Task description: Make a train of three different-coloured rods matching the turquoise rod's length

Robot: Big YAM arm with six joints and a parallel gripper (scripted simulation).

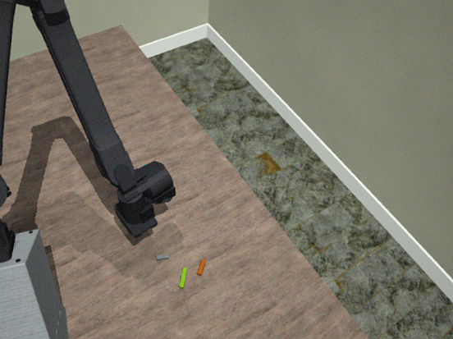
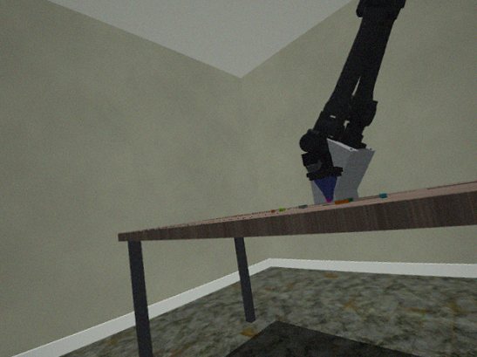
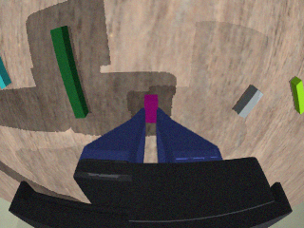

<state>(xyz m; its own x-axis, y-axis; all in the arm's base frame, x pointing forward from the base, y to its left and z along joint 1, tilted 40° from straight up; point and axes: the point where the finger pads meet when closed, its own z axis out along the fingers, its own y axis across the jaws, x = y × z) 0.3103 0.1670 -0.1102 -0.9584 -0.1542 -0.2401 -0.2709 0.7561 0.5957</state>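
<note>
The grey rod lies 4 cm ahead of my hand, 9 cm to the right of it and 1 cm below it. The rest, counted from my hand: lime rod: 7 cm ahead, 16 cm to the right, 1 cm below; magenta rod: 1 cm ahead, 1 cm below; green rod: 2 cm ahead, 7 cm to the left, 1 cm below.
</note>
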